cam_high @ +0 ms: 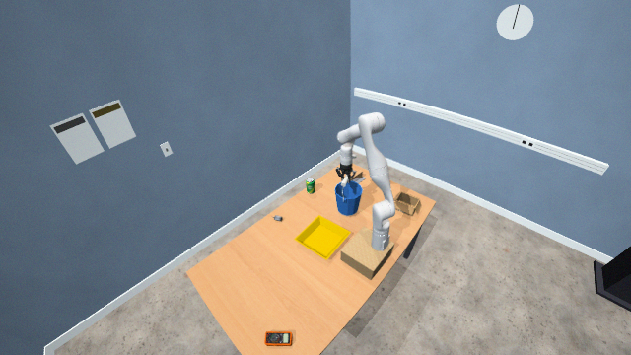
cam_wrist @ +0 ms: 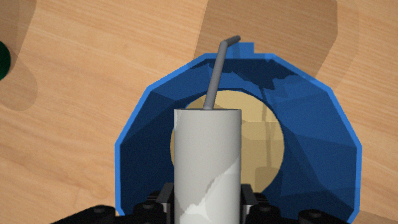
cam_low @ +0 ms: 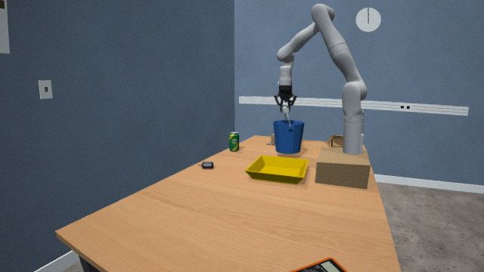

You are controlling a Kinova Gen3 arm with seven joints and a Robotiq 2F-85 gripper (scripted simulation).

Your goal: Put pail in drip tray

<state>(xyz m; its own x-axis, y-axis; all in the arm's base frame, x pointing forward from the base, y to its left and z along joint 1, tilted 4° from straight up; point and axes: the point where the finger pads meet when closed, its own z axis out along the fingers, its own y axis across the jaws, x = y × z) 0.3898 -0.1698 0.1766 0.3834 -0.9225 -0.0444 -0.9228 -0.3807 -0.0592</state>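
My gripper is now 10 cm above the blue pail and 1 cm past it. From my hand the other things lie so: green soda can: 33 cm ahead, 22 cm below, 2 cm to the left; yellow drip tray: 30 cm to the left, 27 cm below, 7 cm behind; wire handle: 3 cm below, 1 cm behind.
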